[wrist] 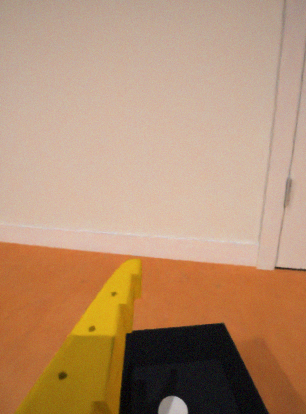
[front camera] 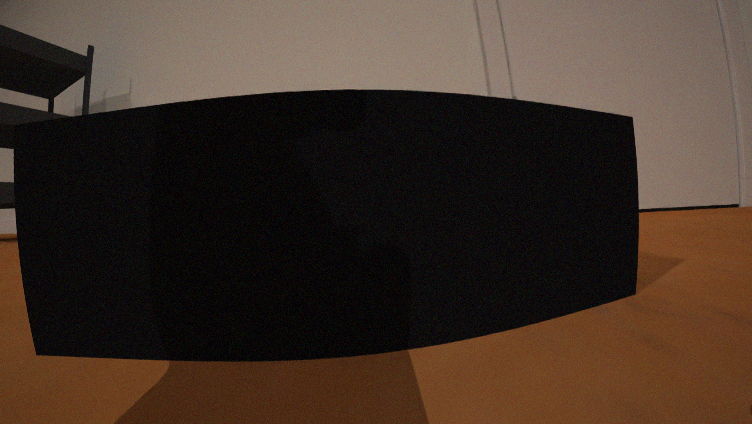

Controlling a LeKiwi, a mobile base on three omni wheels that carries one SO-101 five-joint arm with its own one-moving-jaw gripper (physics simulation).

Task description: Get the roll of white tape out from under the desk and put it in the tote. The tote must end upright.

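Frame: origin at the arm's base, x back, y right, z up, level; centimetres.
Seen in the pictures: hand, tool point: [wrist: 141,273].
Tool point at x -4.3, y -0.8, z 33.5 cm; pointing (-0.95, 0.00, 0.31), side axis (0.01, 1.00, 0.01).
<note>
Pixels of each thing's top centre, then the offset from my tool point to it. Level surfaces: height alone.
- black tote, top centre: [front camera: 348,146] [wrist: 156,377] dx -20.4, dy +0.1, dz -32.4 cm
- white tape, top centre: [wrist: 172,411] dx -19.8, dy +2.8, dz -39.7 cm
- orange-brown floor, surface height: dz -42.4 cm
The black tote [front camera: 526,210] [wrist: 180,336] stands upright on the floor. It fills much of the front view, and its open top shows at the bottom right of the wrist view. The roll of white tape [wrist: 173,406] lies inside the tote, partly cut off by the lower edge of the wrist view; the tote's wall hides it in the front view. My gripper [wrist: 133,270] is open and empty. One notched yellow jaw shows in the wrist view, pointing past the tote's left side. The gripper does not show in the front view. The desk cannot be made out.
A dark shelf unit [front camera: 88,79] stands behind the tote at the left. A pale wall [front camera: 315,42] [wrist: 125,125] runs along the back, with a door frame [wrist: 272,150] at the right of the wrist view. Shadows fall on the orange-brown floor [front camera: 552,379] [wrist: 30,285].
</note>
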